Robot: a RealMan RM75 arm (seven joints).
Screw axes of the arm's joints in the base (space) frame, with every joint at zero. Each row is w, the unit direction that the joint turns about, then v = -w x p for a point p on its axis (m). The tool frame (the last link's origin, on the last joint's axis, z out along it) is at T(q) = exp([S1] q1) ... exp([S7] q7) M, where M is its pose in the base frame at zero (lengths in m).
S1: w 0 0 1 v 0 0 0
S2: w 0 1 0 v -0.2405 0 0
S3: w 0 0 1 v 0 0 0
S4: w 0 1 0 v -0.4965 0 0
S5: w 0 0 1 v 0 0 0
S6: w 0 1 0 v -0.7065 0 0
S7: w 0 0 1 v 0 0 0
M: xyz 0 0 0.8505 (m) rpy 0 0 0 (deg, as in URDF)
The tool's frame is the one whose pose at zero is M.
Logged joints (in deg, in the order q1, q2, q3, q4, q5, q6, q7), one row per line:
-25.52, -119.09, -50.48, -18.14, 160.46, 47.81, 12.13
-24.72, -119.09, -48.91, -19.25, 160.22, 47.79, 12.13
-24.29, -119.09, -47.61, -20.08, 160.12, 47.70, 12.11
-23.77, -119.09, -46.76, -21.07, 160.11, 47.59, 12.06
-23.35, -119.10, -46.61, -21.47, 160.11, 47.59, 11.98
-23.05, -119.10, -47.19, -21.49, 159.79, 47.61, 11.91
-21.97, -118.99, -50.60, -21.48, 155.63, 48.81, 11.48
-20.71, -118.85, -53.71, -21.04, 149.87, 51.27, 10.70
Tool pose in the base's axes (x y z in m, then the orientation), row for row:
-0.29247, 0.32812, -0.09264, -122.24, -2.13, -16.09
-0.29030, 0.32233, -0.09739, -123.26, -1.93, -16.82
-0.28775, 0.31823, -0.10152, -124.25, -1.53, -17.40
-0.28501, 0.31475, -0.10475, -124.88, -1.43, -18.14
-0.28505, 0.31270, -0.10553, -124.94, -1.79, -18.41
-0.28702, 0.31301, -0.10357, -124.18, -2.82, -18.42
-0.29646, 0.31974, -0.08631, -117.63, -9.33, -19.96
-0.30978, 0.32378, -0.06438, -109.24, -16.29, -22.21
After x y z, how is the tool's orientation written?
As a rotation vector, in degrees.
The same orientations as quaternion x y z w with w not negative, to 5 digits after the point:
-0.87246, -0.01520, -0.11484, 0.47476
-0.87642, -0.01372, -0.11960, 0.46625
-0.88025, -0.01084, -0.12327, 0.45809
-0.88247, -0.01011, -0.12819, 0.45244
-0.88258, -0.01264, -0.13005, 0.45164
-0.87945, -0.01997, -0.13045, 0.45733
-0.84983, -0.06741, -0.14420, 0.50245
-0.80698, -0.12034, -0.16407, 0.55442

